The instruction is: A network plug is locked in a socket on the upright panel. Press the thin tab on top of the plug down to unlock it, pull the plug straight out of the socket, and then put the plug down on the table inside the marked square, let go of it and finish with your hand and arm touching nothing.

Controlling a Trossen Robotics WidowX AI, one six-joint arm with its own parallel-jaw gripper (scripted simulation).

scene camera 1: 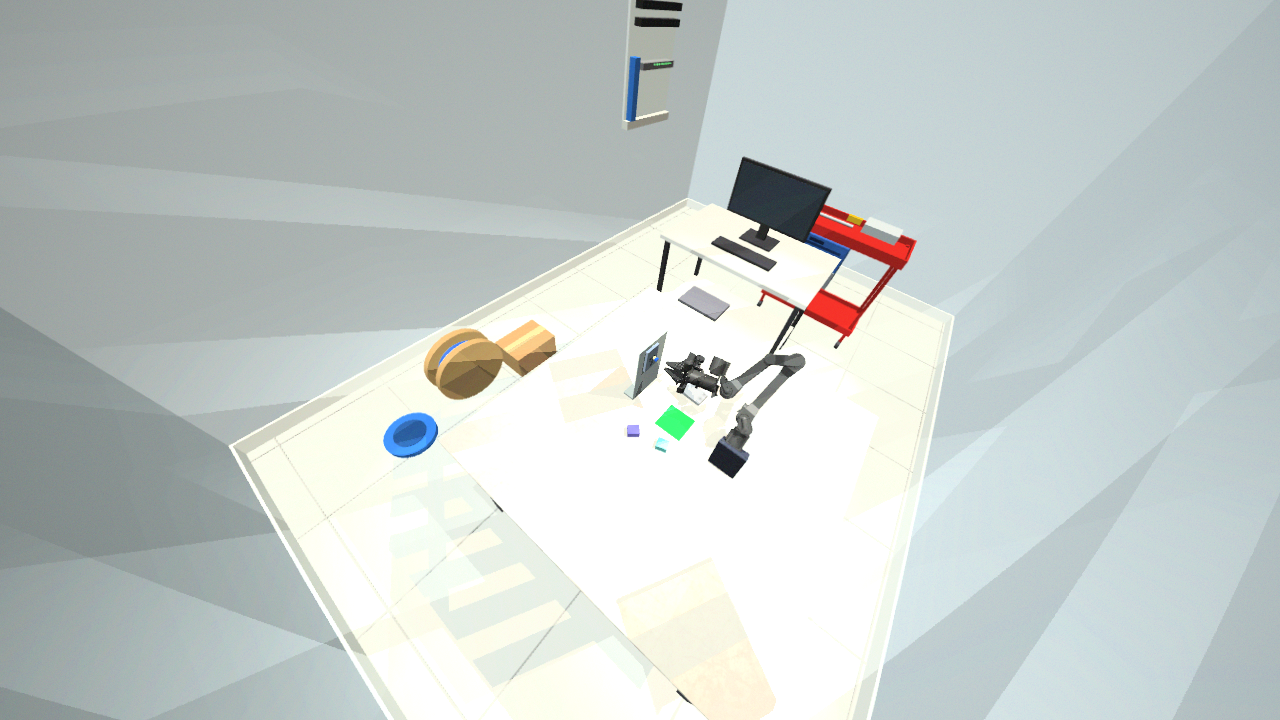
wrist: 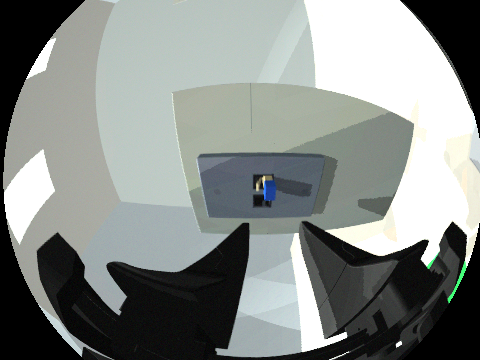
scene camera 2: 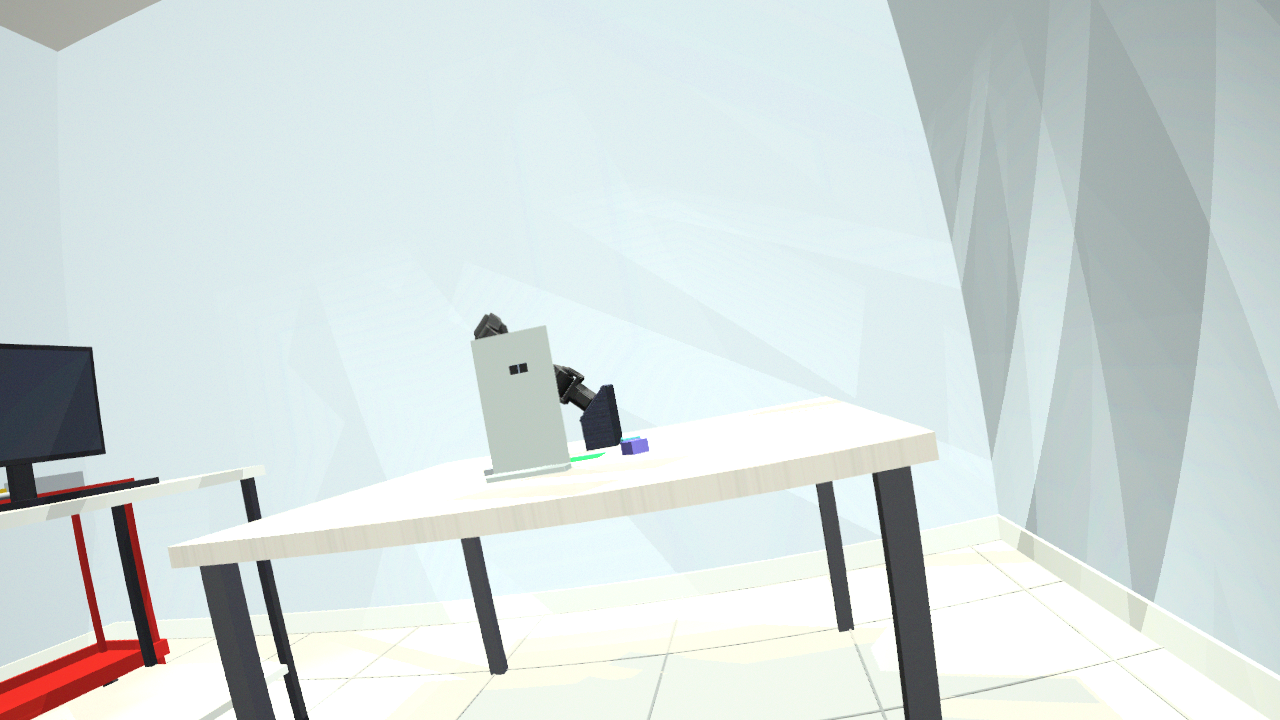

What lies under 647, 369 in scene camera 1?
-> An upright panel.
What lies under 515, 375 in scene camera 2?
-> An upright panel.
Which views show my gripper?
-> Scene camera 1 and the wrist view only.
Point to a green marked square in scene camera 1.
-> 676, 423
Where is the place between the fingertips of my gripper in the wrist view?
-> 274, 228
